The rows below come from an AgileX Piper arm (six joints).
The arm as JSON. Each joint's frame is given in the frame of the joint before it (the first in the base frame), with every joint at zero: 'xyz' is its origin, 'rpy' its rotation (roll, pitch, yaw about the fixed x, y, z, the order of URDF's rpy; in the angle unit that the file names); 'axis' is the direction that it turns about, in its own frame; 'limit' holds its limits. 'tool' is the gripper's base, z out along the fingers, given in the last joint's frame.
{
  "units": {
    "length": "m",
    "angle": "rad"
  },
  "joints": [
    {
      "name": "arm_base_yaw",
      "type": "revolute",
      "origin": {
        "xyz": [
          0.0,
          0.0,
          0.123
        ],
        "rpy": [
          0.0,
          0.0,
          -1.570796
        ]
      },
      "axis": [
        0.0,
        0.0,
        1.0
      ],
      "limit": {
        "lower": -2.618,
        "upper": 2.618
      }
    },
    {
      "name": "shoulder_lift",
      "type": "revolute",
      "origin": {
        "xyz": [
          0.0,
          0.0,
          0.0
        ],
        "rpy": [
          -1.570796,
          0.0,
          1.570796
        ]
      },
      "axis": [
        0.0,
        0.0,
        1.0
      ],
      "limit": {
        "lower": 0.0,
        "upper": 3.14
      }
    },
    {
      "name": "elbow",
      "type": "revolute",
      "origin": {
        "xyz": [
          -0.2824,
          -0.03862,
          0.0
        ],
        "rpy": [
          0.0,
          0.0,
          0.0
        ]
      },
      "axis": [
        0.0,
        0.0,
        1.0
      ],
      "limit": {
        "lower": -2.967,
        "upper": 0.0
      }
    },
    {
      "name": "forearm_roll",
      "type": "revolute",
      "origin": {
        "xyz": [
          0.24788,
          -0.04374,
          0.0
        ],
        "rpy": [
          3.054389,
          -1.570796,
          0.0
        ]
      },
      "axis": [
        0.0,
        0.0,
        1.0
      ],
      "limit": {
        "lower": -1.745,
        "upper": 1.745
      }
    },
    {
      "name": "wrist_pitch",
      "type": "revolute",
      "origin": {
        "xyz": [
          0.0,
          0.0,
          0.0
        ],
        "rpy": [
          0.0,
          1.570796,
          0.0
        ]
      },
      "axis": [
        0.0,
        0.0,
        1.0
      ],
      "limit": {
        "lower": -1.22,
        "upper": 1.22
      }
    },
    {
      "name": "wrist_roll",
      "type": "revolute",
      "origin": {
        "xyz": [
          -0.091,
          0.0,
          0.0
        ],
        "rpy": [
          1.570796,
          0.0,
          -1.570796
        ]
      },
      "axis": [
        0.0,
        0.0,
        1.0
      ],
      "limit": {
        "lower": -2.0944,
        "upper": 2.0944
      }
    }
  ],
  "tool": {
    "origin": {
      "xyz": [
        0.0,
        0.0,
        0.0
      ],
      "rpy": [
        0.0,
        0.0,
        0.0
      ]
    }
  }
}
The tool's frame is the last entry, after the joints.
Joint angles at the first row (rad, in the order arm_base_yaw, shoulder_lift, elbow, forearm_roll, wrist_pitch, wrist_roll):
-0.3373, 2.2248, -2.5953, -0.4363, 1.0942, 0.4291
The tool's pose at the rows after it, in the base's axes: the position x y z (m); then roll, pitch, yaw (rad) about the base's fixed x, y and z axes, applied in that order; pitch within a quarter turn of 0, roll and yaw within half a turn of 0:
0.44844, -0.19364, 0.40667, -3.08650, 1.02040, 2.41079
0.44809, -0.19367, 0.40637, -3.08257, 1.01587, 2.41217
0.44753, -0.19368, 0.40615, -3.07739, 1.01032, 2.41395
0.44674, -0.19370, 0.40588, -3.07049, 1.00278, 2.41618
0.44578, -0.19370, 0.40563, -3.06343, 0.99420, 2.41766
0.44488, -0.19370, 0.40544, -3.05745, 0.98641, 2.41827
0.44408, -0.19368, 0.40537, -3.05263, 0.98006, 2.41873
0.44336, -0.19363, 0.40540, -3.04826, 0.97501, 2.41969
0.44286, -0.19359, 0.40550, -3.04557, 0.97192, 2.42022
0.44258, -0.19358, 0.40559, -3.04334, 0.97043, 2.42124
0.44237, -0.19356, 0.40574, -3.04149, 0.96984, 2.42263
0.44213, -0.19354, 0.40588, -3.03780, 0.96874, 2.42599
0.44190, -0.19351, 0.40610, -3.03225, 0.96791, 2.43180
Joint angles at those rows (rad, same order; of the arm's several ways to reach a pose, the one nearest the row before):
-0.3373, 2.2247, -2.5954, -0.4374, 1.0981, 0.4280
-0.3373, 2.2249, -2.5957, -0.4381, 1.1036, 0.4273
-0.3373, 2.2246, -2.5961, -0.4392, 1.1107, 0.4262
-0.3373, 2.2242, -2.5966, -0.4406, 1.1204, 0.4248
-0.3373, 2.2234, -2.5970, -0.4424, 1.1315, 0.4237
-0.3373, 2.2229, -2.5976, -0.4442, 1.1419, 0.4230
-0.3373, 2.2222, -2.5982, -0.4455, 1.1505, 0.4223
-0.3373, 2.2212, -2.5980, -0.4467, 1.1573, 0.4214
-0.3373, 2.2205, -2.5982, -0.4474, 1.1618, 0.4208
-0.3373, 2.2202, -2.5984, -0.4481, 1.1642, 0.4201
-0.3373, 2.2197, -2.5983, -0.4485, 1.1653, 0.4193
-0.3373, 2.2193, -2.5986, -0.4489, 1.1670, 0.4172
-0.3373, 2.2191, -2.5993, -0.4492, 1.1686, 0.4136

